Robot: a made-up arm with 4 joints. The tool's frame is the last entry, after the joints. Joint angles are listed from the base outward. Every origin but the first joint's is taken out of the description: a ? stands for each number. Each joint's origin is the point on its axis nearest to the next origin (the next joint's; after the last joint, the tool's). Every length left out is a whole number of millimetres.
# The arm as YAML. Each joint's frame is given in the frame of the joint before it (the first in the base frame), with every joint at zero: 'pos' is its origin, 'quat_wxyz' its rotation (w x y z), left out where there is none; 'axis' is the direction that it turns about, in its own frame. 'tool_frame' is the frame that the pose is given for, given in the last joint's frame.
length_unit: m
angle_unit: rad
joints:
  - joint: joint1
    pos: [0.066, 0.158, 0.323]
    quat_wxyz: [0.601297, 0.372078, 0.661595, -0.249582]
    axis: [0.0, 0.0, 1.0]
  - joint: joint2
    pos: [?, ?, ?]
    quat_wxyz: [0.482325, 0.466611, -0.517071, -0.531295]
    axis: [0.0, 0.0, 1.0]
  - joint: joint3
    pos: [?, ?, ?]
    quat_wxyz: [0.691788, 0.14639, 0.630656, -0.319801]
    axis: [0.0, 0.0, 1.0]
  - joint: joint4
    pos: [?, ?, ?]
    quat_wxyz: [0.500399, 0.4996, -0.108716, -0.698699]
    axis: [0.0, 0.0, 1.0]
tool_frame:
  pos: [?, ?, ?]
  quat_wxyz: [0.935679, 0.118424, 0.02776, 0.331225]
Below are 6 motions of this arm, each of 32 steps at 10 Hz.
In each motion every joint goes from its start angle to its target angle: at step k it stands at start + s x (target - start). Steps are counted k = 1, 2, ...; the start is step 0. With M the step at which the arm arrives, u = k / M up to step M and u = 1 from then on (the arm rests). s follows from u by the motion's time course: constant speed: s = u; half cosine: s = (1 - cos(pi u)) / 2; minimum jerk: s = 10 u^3 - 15 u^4 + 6 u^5.
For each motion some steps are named. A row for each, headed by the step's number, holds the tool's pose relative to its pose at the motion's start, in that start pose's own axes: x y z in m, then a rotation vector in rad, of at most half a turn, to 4 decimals.
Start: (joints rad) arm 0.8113 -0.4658 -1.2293 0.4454
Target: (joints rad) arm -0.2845 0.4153 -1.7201 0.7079
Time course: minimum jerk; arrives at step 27
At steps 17, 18, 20, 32:
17: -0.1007 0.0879 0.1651 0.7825 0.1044 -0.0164
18: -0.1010 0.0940 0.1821 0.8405 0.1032 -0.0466
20: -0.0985 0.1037 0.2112 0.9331 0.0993 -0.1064
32: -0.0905 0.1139 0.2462 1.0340 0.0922 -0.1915

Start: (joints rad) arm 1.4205 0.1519 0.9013 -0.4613
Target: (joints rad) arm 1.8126 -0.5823 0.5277 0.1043
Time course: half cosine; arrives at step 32
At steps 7, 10, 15, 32:
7: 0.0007 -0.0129 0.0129 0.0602 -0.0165 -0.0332
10: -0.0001 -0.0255 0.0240 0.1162 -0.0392 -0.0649
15: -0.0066 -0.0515 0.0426 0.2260 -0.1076 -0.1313
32: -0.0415 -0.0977 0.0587 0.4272 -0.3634 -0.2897

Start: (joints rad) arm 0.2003 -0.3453 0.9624 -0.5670
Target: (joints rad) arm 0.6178 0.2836 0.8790 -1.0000
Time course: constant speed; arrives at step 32
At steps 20, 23, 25, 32:
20: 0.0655 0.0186 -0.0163 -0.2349 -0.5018 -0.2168
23: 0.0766 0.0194 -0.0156 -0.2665 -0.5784 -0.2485
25: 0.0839 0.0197 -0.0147 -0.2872 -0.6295 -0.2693
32: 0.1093 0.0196 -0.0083 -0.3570 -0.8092 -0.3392

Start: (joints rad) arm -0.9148 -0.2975 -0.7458 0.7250
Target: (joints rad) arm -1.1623 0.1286 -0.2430 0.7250
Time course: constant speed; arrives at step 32
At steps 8, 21, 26, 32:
8: -0.0163 -0.0068 0.0306 0.1491 0.0913 0.1276
21: -0.0321 -0.0334 0.0747 0.3752 0.2327 0.3485
26: -0.0343 -0.0475 0.0887 0.4559 0.2843 0.4381
32: -0.0338 -0.0663 0.1027 0.5475 0.3437 0.5492

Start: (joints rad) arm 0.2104 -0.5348 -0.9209 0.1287
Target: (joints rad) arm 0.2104 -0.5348 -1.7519 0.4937
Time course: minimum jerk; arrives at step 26
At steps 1, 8, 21, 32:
1: 0.0000 0.0000 0.0000 0.0000 -0.0004 0.0001
8: -0.0055 -0.0053 -0.0146 -0.0131 -0.1235 0.0252
21: 0.0022 -0.0357 -0.1017 -0.1672 -0.6575 0.1221
32: 0.0051 -0.0383 -0.1081 -0.1830 -0.6919 0.1269

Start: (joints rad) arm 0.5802 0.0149 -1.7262 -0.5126
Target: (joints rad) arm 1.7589 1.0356 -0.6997 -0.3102
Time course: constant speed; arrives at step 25
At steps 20, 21, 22, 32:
20: -0.1006 -0.1375 0.1182 0.3445 0.4734 1.4508
21: -0.0961 -0.1523 0.1189 0.3290 0.4814 1.5422
22: -0.0901 -0.1668 0.1191 0.3094 0.4876 1.6342
32: -0.0639 -0.2075 0.1172 0.2252 0.4949 1.9116

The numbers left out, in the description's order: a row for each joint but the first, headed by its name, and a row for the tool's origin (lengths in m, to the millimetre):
joint2: 0.085 0.06 0.0
joint3: -0.141 -0.008 0.0
joint4: -0.028 -0.061 0.0
tool: -0.27 0.113 0.0

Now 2 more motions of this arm.
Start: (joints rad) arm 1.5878 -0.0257 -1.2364 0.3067
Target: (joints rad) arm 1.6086 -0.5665 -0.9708 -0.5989
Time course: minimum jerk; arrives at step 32
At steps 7, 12, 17, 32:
7: 0.0185 0.0053 -0.0042 -0.0309 0.0074 -0.0809
12: 0.0721 0.0099 -0.0200 -0.1228 0.0185 -0.3040
17: 0.1483 -0.0112 -0.0479 -0.2675 0.0107 -0.6166
32: 0.2477 -0.1082 -0.0852 -0.5262 -0.0578 -1.0963

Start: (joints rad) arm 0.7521 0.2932 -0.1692 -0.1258
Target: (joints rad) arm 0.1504 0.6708 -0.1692 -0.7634
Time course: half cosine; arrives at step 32
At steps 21, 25, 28, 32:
21: 0.0556 0.1029 0.0426 0.3815 0.1247 -0.2178
25: 0.0683 0.1198 0.0579 0.4580 0.1612 -0.2683
28: 0.0748 0.1274 0.0662 0.4959 0.1809 -0.2941
32: 0.0782 0.1311 0.0705 0.5149 0.1913 -0.3074

